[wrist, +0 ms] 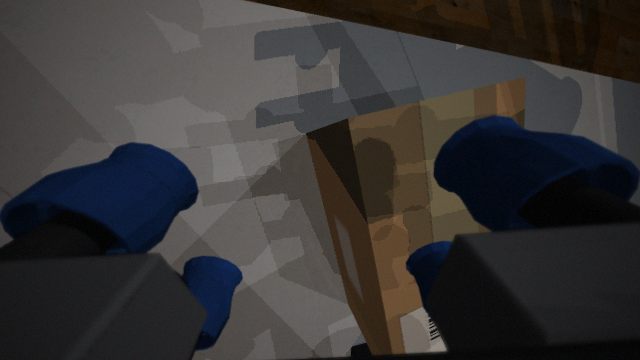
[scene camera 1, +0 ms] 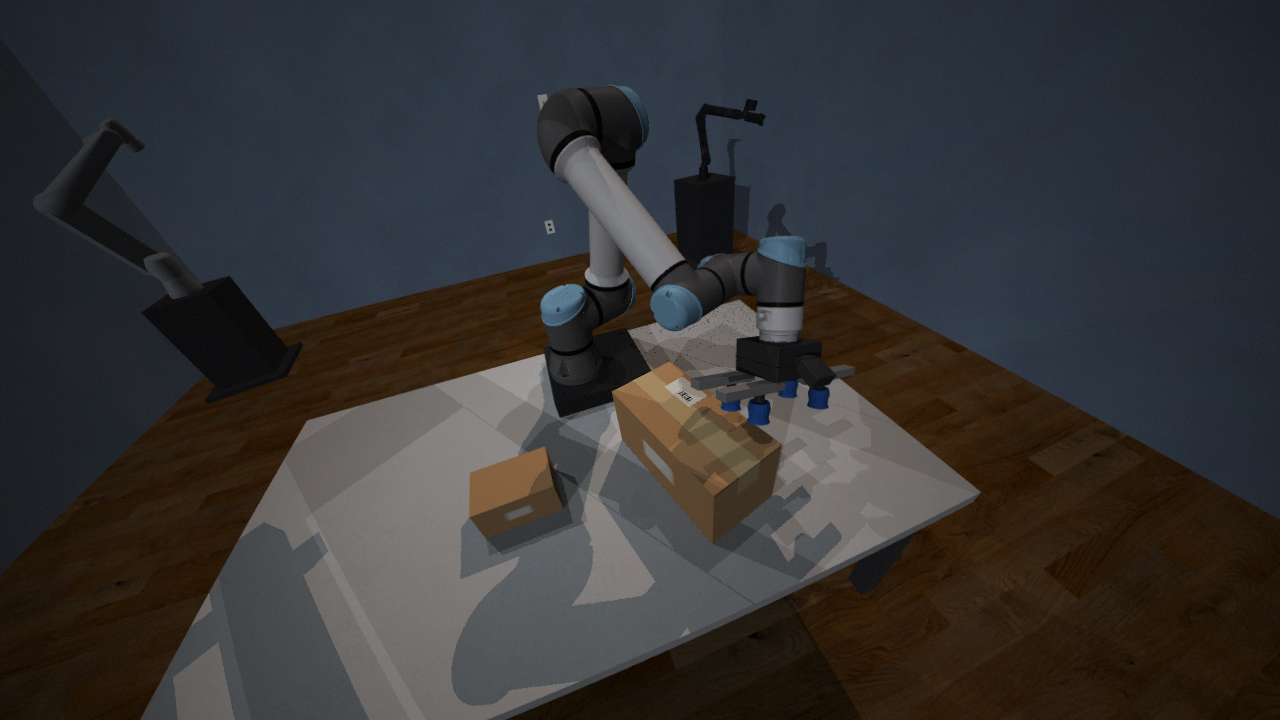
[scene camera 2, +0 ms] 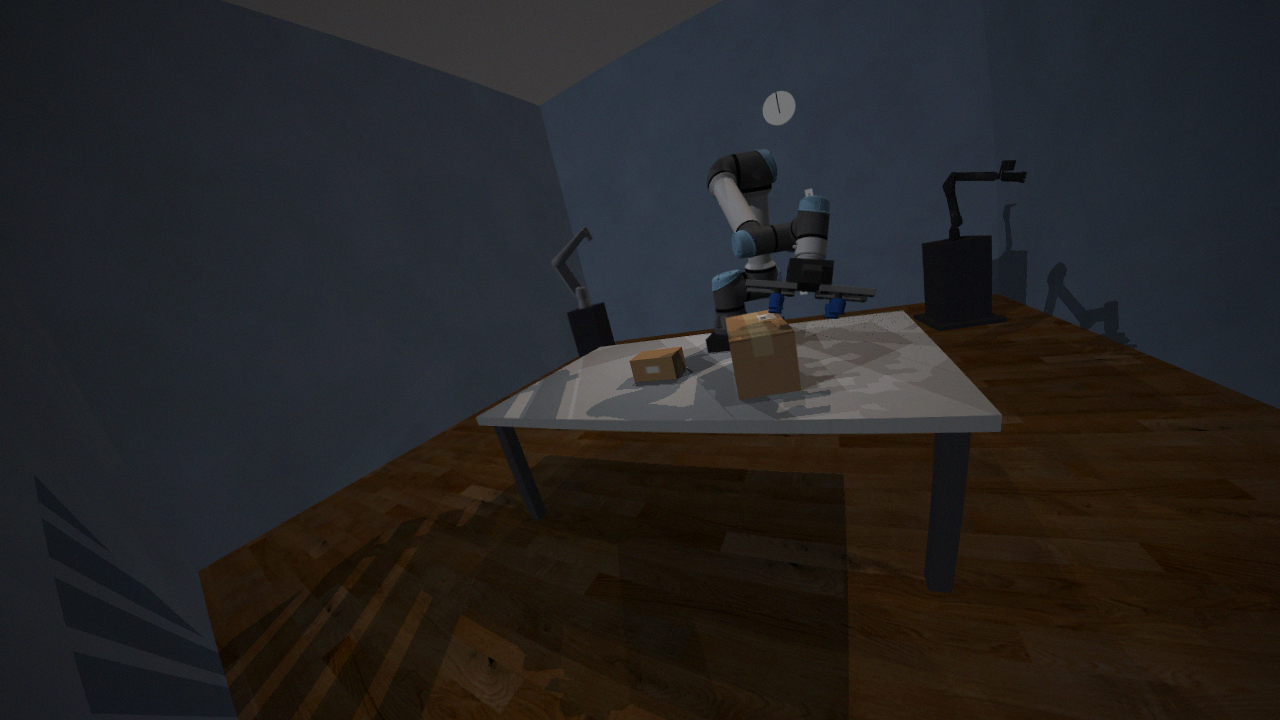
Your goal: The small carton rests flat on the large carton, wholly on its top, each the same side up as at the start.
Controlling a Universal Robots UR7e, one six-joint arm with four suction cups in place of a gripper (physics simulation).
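Places are measured from the arm's base along level axes (x ahead, y left, z up), in centimetres.
Where they show: end effector, tool point: (wrist: 319, 228) (scene camera 1: 774, 406) (scene camera 2: 804, 313); arm's base, origin of the base link: (scene camera 1: 577, 367).
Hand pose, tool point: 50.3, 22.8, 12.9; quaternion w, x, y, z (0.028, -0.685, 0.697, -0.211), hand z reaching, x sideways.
Note:
Things, the pixels of their centre, and the offset from my tool point, as dx, dy, dz. Level surfaces: height alone.
- large brown carton, body centre: (wrist: 402, 235) (scene camera 1: 688, 441) (scene camera 2: 758, 349) -9.1, -12.7, -10.3
- small brown carton, body centre: (scene camera 1: 516, 490) (scene camera 2: 658, 364) -20.4, -47.4, -14.2
- white table, its level: dz -18.1
The large brown carton (scene camera 1: 689, 492) (scene camera 2: 765, 362) (wrist: 395, 280) stands on the table, with tape and a barcode label on top. The small brown carton (scene camera 1: 510, 483) (scene camera 2: 657, 365) lies flat on the table, apart from it, to its left in both scene views. The small carton does not show in the wrist view. My gripper (scene camera 1: 774, 400) (scene camera 2: 805, 306) (wrist: 320, 230), with four blue suction cups, is open and holds nothing. It hangs above and beside the large carton. In the wrist view its right cups overlap the carton and its left cups are over the table. The exact gap is hard to judge.
The white table (scene camera 1: 375, 465) (scene camera 2: 572, 407) bears both cartons and my arm's black base (scene camera 1: 559, 398), which stands behind them. Two other arms stand on dark pedestals (scene camera 1: 219, 331) (scene camera 1: 704, 214) beyond the table. The table's edge (wrist: 450, 54) crosses the top of the wrist view.

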